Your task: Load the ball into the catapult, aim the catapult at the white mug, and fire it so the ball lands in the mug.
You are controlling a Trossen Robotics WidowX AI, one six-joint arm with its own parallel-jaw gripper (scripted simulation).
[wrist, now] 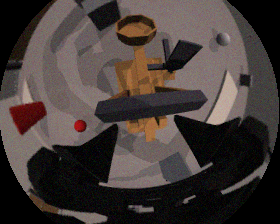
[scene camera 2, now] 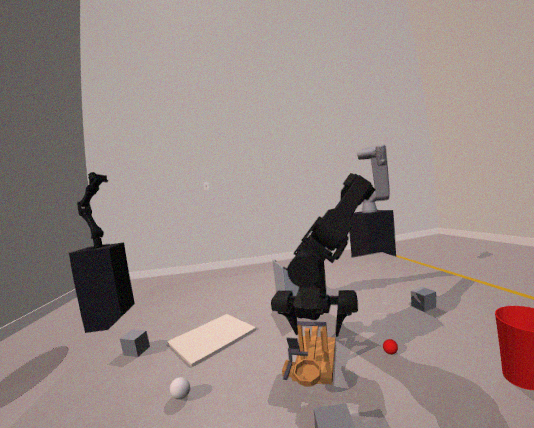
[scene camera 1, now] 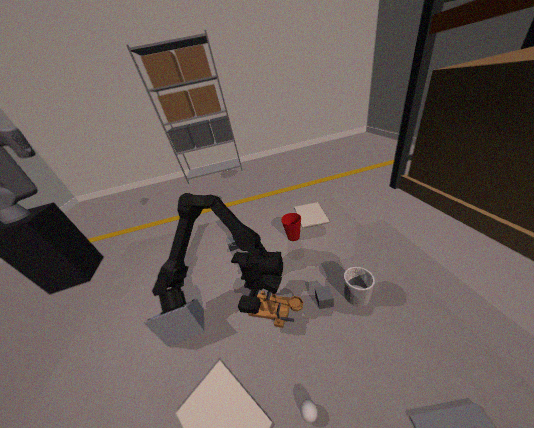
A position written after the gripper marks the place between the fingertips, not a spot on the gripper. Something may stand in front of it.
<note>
The gripper [scene camera 2: 316, 335] is open, with nothing in its grasp. Also in view: an orange wooden catapult [scene camera 2: 314, 364] and a red cup [wrist: 26, 115].
The orange wooden catapult also shows in the wrist view [wrist: 143, 100] and in scene camera 1 [scene camera 1: 274, 307]. The gripper is seen too in the wrist view [wrist: 146, 122] and in scene camera 1 [scene camera 1: 260, 299].
</note>
